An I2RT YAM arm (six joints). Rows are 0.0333 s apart.
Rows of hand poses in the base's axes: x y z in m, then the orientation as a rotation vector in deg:
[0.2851 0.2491 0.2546 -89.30 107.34 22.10]
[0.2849 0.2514 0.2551 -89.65 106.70 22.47]
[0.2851 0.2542 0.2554 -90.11 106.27 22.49]
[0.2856 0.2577 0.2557 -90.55 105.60 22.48]
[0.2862 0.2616 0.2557 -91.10 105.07 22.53]
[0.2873 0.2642 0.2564 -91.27 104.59 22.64]
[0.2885 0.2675 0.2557 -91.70 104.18 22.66]
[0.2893 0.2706 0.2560 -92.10 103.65 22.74]
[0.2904 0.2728 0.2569 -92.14 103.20 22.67]
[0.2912 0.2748 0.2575 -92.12 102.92 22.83]
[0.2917 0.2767 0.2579 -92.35 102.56 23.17]
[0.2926 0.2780 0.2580 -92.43 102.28 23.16]
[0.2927 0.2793 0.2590 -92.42 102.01 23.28]
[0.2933 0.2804 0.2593 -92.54 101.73 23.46]
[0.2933 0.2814 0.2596 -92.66 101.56 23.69]
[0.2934 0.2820 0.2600 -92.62 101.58 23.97]
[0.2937 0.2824 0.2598 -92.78 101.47 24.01]
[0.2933 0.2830 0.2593 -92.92 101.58 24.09]
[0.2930 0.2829 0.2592 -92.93 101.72 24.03]
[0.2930 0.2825 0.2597 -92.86 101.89 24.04]
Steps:
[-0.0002 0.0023 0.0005 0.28 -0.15 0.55]
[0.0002 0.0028 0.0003 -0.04 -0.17 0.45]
[0.0005 0.0035 0.0003 0.07 -0.35 0.52]
[0.0006 0.0039 0.0000 -0.04 -0.19 0.55]
[0.0011 0.0026 0.0007 0.18 -0.22 0.32]
[0.0012 0.0033 -0.0007 -0.04 -0.16 0.43]
[0.0008 0.0031 0.0003 0.06 -0.21 0.47]
[0.0011 0.0022 0.0009 0.16 -0.33 0.18]
[0.0008 0.0020 0.0006 0.22 -0.10 0.14]
[0.0005 0.0019 0.0004 0.19 0.01 0.38]
[0.0009 0.0013 0.0001 0.08 -0.17 0.15]
[0.0001 0.0013 0.0010 0.19 -0.11 0.13]
[0.0006 0.0011 0.0003 0.14 -0.05 0.23]
[0.0000 0.0010 0.0003 0.11 0.05 0.21]
[0.0001 0.0006 0.0004 0.14 0.16 0.05]
[0.0003 0.0004 -0.0002 -0.02 -0.01 0.15]
[-0.0004 0.0006 -0.0005 -0.10 0.15 0.07]
[-0.0003 -0.0001 -0.0001 -0.10 0.06 -0.07]
[0.0000 -0.0004 0.0005 -0.04 0.10 -0.11]

